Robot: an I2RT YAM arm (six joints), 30 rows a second.
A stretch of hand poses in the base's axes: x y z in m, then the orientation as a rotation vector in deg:
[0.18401 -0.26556 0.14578 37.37 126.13 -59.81]
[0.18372 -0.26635 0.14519 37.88 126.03 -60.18]
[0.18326 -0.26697 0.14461 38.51 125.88 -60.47]
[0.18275 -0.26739 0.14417 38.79 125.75 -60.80]
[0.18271 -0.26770 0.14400 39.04 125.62 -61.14]
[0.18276 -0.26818 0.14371 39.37 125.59 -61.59]
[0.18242 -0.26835 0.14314 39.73 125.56 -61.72]
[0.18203 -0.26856 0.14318 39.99 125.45 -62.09]
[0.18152 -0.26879 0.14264 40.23 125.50 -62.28]
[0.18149 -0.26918 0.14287 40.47 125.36 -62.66]
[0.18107 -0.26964 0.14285 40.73 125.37 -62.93]
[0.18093 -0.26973 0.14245 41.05 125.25 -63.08]
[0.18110 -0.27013 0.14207 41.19 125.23 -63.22]
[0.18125 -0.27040 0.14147 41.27 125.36 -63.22]
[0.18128 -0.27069 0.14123 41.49 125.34 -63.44]
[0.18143 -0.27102 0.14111 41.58 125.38 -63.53]
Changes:
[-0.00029 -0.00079 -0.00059 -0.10 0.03 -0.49]
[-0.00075 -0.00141 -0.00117 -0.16 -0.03 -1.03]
[-0.00126 -0.00183 -0.00161 -0.32 -0.02 -1.33]
[-0.00130 -0.00214 -0.00178 -0.49 0.01 -1.62]
[-0.00125 -0.00262 -0.00207 -0.65 0.15 -2.02]
[-0.00159 -0.00279 -0.00264 -0.64 0.15 -2.32]
[-0.00198 -0.00300 -0.00260 -0.81 0.21 -2.63]
[-0.00249 -0.00323 -0.00314 -0.82 0.31 -2.87]
[-0.00252 -0.00362 -0.00291 -1.03 0.35 -3.17]
[-0.00294 -0.00408 -0.00293 -1.09 0.46 -3.45]
[-0.00308 -0.00417 -0.00333 -1.14 0.40 -3.72]
[-0.00291 -0.00457 -0.00371 -1.18 0.44 -3.87]
[-0.00276 -0.00484 -0.00431 -1.10 0.53 -3.94]
[-0.00273 -0.00513 -0.00455 -1.16 0.60 -4.17]
[-0.00258 -0.00546 -0.00467 -1.16 0.67 -4.27]

